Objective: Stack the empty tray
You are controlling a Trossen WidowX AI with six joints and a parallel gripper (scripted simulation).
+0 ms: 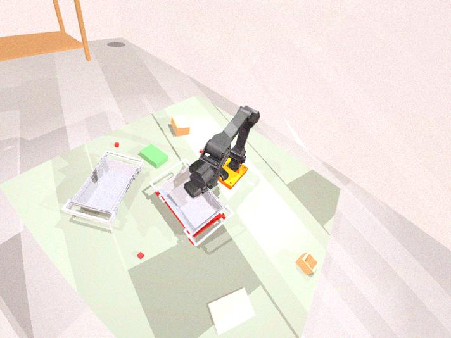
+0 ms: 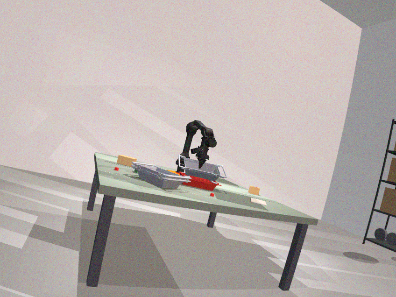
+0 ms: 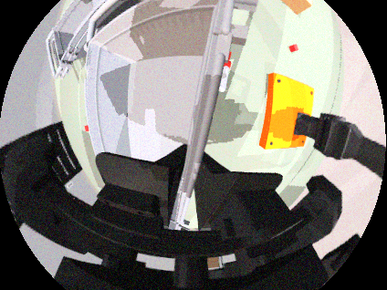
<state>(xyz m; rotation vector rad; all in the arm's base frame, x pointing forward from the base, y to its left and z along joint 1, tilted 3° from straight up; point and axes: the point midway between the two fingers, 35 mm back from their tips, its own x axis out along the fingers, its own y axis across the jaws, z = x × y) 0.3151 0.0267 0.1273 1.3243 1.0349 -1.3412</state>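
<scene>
Right now my gripper tip is 70 mm short of the grey tray, 10 mm to the left of it and 10 mm below it. Also, from my gripper tip: white sheet (370 mm to the left, 240 mm ahead, 110 mm below); then green block (350 mm to the right, 100 mm below, 40 mm behind); then red block (100 mm below, 30 mm ahead, 10 mm to the right).
</scene>
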